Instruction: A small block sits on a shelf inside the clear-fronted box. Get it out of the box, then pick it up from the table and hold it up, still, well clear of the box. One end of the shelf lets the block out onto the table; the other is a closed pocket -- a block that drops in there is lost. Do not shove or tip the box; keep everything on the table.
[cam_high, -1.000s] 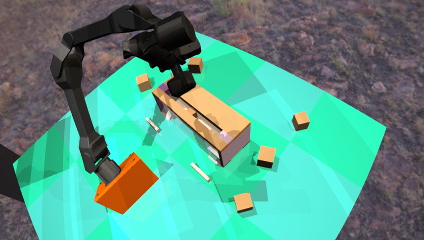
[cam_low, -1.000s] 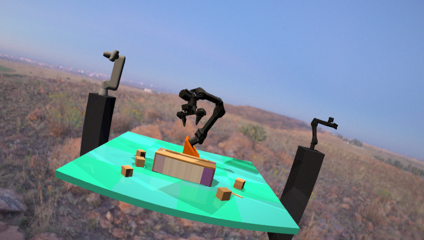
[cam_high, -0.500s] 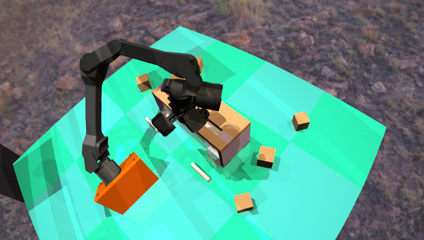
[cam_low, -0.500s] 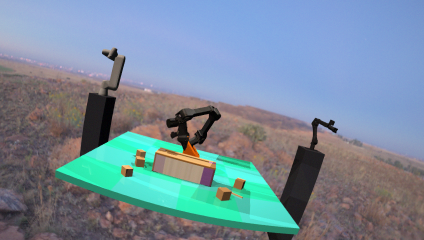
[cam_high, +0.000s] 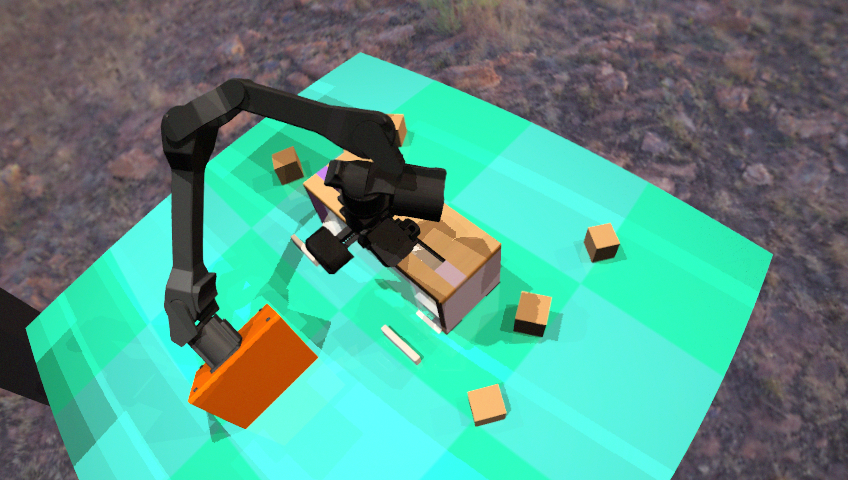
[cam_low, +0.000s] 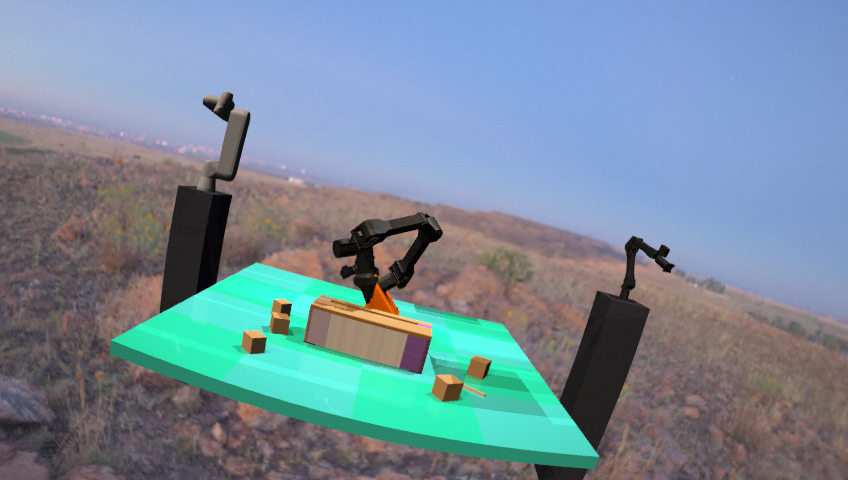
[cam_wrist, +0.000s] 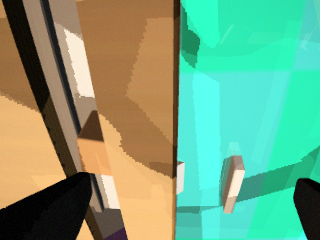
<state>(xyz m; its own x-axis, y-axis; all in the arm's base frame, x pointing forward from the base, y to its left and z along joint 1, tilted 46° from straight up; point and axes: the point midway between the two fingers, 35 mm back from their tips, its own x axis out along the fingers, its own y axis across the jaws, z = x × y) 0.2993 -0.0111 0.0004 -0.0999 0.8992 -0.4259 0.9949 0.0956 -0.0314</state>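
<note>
My gripper tip is now 9 cm above the long tan box, 4 cm short of it and 3 cm to the right of it. Also, from my gripper tip: tan block 6 cm below, 5 cm ahead, 4 cm to the left.
</note>
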